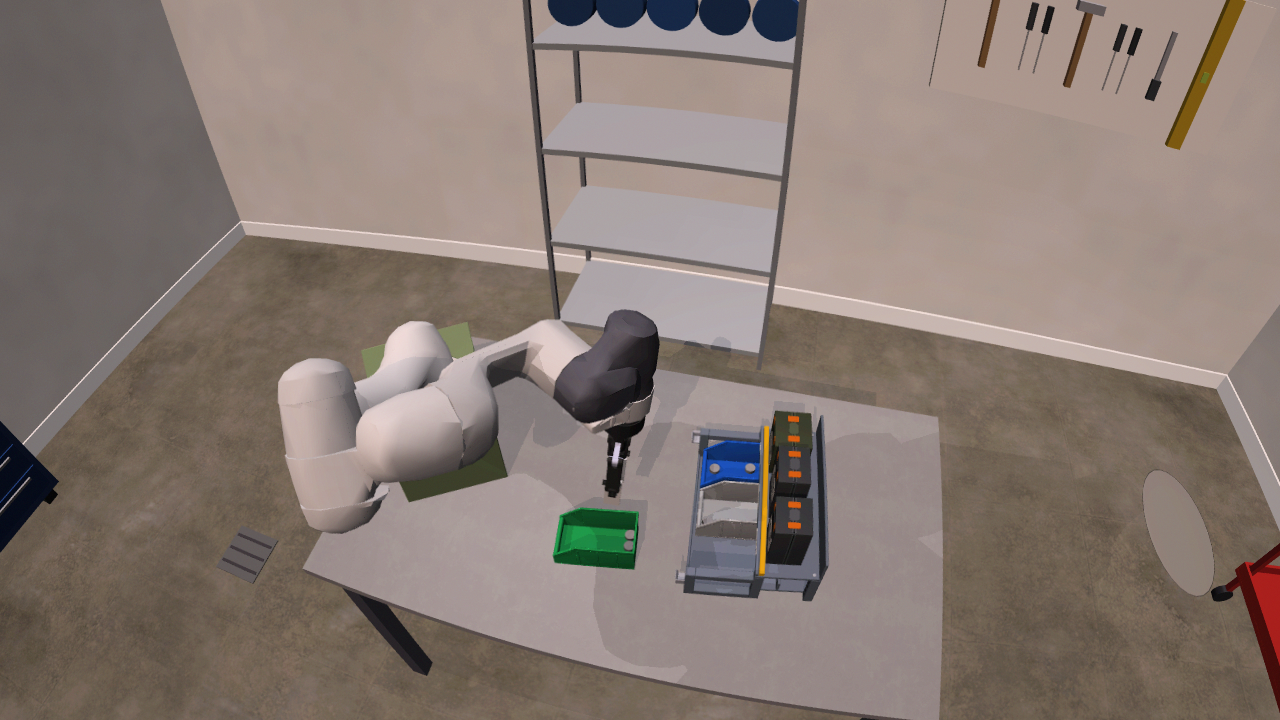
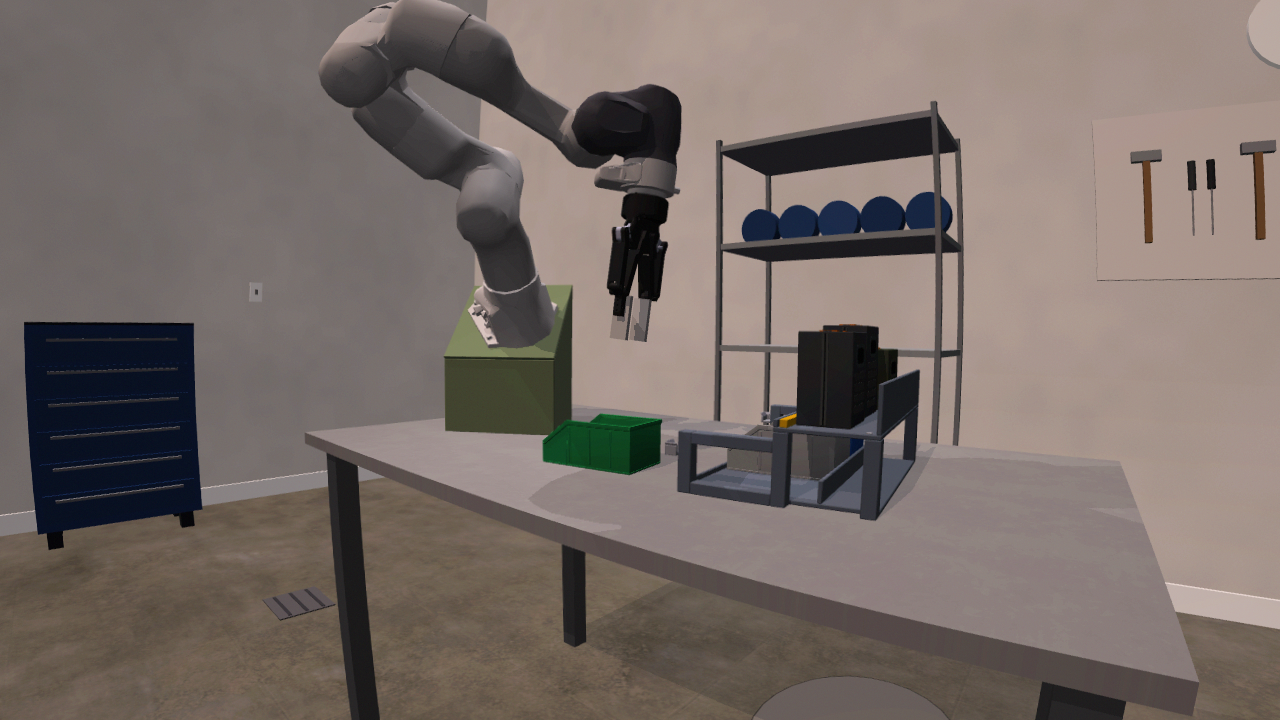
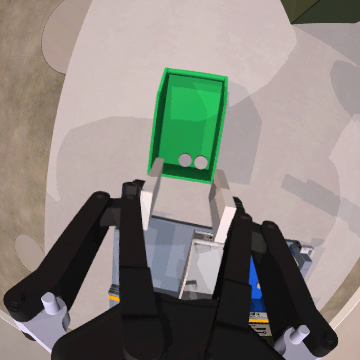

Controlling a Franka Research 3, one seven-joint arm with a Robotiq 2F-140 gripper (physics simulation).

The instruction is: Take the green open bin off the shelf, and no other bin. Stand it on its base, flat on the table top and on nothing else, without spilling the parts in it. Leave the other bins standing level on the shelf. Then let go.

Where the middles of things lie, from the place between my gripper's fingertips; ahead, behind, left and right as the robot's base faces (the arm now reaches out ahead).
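Green bin [image 2: 620,444]: my hand 170 mm above it, 50 mm past it, 20 mm to the left of it. From my hand: blue bin [image 1: 732,456], 170 mm below, 210 mm ahead, 230 mm to the left; panel [image 2: 896,397], 70 mm below, 400 mm ahead, 150 mm to the left.
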